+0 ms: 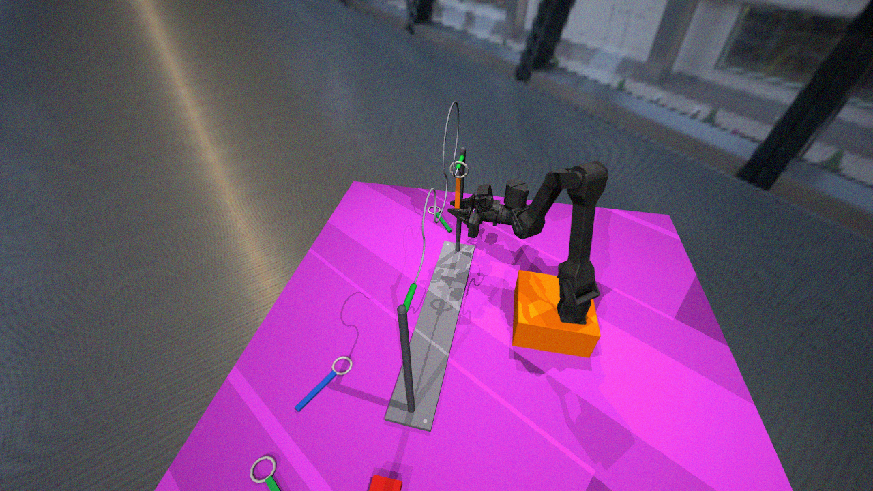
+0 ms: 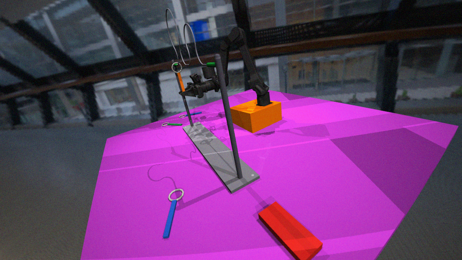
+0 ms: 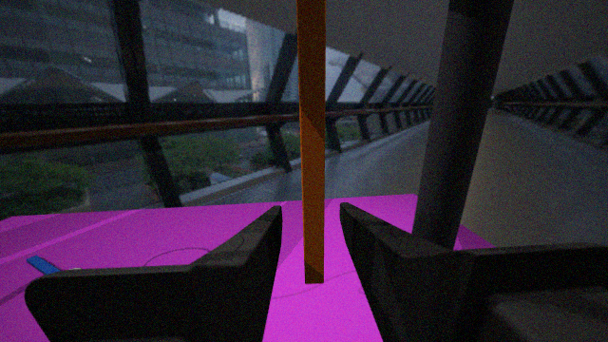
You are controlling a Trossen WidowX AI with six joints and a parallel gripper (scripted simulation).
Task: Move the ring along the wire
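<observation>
Now: the ring with orange handle 20 mm behind my gripper tip and 90 mm above it. From my gripper tip the other things lie so: red block 80 mm ahead, 730 mm to the left, 220 mm below; then ring with blue handle 260 mm ahead, 450 mm to the left, 230 mm below.
</observation>
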